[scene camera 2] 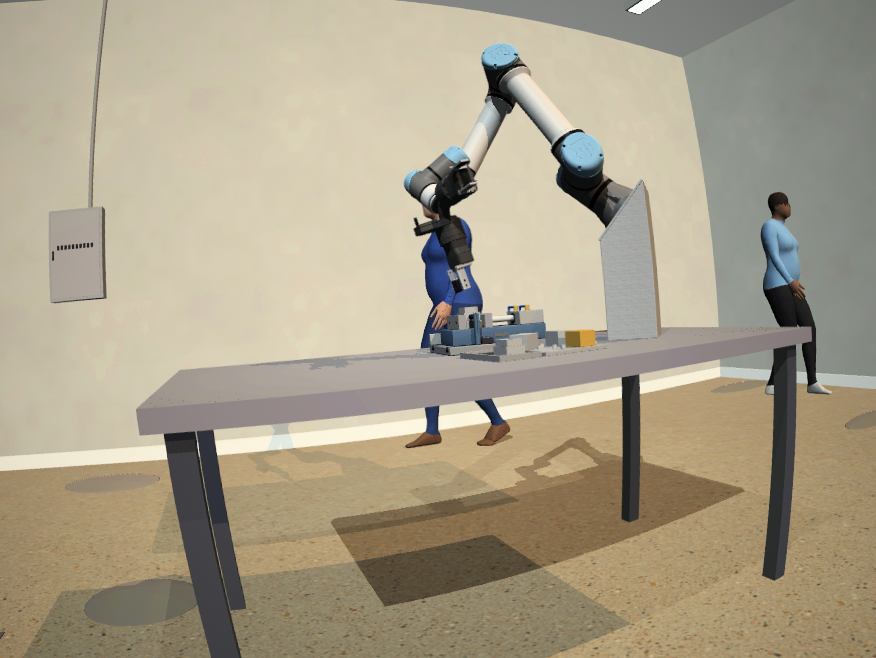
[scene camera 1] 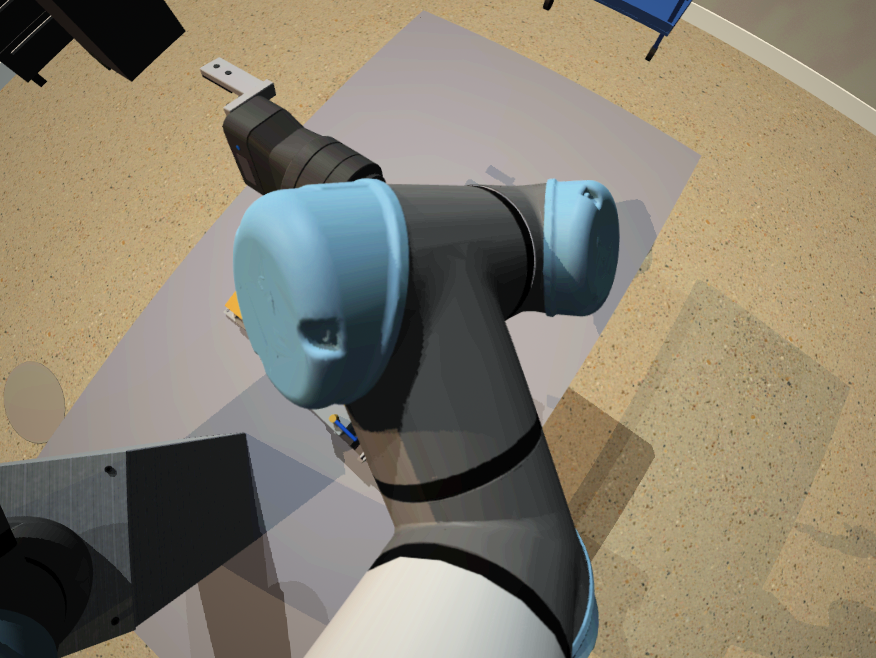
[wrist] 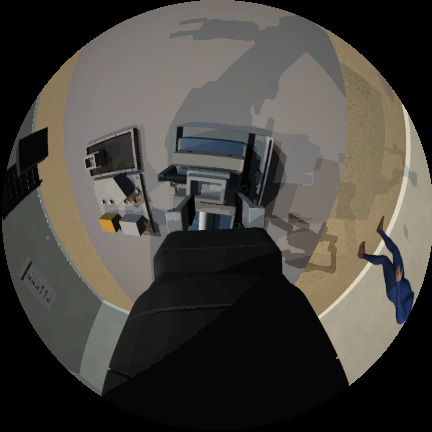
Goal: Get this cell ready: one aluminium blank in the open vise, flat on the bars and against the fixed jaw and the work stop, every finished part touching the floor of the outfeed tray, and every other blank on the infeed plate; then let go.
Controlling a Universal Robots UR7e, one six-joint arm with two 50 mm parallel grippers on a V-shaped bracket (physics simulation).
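Places are measured from the arm's base along level axes (x right, y ahead, z up), in millimetres.
Where they show: end effector, tool point: (scene camera 2: 460, 284) (wrist: 214, 207); arm's base, origin of the base link: (scene camera 2: 626, 213).
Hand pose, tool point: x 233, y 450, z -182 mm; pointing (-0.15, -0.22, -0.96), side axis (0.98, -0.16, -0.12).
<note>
Things, the pixels of their centre, and the offset from my tool point. "*": a spot on its surface instead.
- vise, body centre: (wrist: 208, 208) (scene camera 2: 492, 330) dx -38, dy -66, dz -126 mm
- grey part with a square pocket, body centre: (wrist: 206, 185) (scene camera 2: 468, 313) dx -20, dy -3, dz -78 mm
- pocketed part, body centre: (scene camera 2: 508, 347) (wrist: 93, 160) dx -315, dy +112, dz -152 mm
- tilted grey blank, body centre: (scene camera 2: 524, 341) (wrist: 118, 188) dx -251, dy +11, dz -150 mm
- orange block, body centre: (scene camera 2: 580, 338) (scene camera 1: 245, 307) (wrist: 109, 222) dx -351, dy -75, dz -150 mm
- infeed plate, body centre: (scene camera 2: 554, 349) (wrist: 119, 205) dx -298, dy -39, dz -172 mm
- vise handle, surface spot: (wrist: 172, 176) * dx -69, dy +20, dz -80 mm
My gripper (scene camera 2: 459, 279) (wrist: 215, 212) is open and empty above the vise (scene camera 2: 458, 337) (wrist: 212, 146); scene camera 1 hides its tips. A grey part with a square pocket (wrist: 208, 188) shows at the vise jaws, below and beyond the fingertips; its seating cannot be told. Another pocketed part (wrist: 93, 160) (scene camera 2: 508, 345) is at the left rim of the outfeed tray (wrist: 136, 150); floor contact is unclear. A tilted grey blank (wrist: 119, 188) (scene camera 2: 524, 339), a grey blank (wrist: 132, 225) (scene camera 2: 555, 337) and an orange block (wrist: 109, 222) (scene camera 2: 580, 337) (scene camera 1: 232, 305) are at the infeed plate (wrist: 125, 210).
The vise handle (wrist: 172, 176) sticks out toward the tray side. The second gripper (scene camera 2: 465, 177) is higher on the bracket. The grey robot stand (scene camera 2: 628, 276) rises at the table's (scene camera 2: 354, 400) right. A person in blue (scene camera 2: 439, 262) (wrist: 397, 290) is behind the table.
</note>
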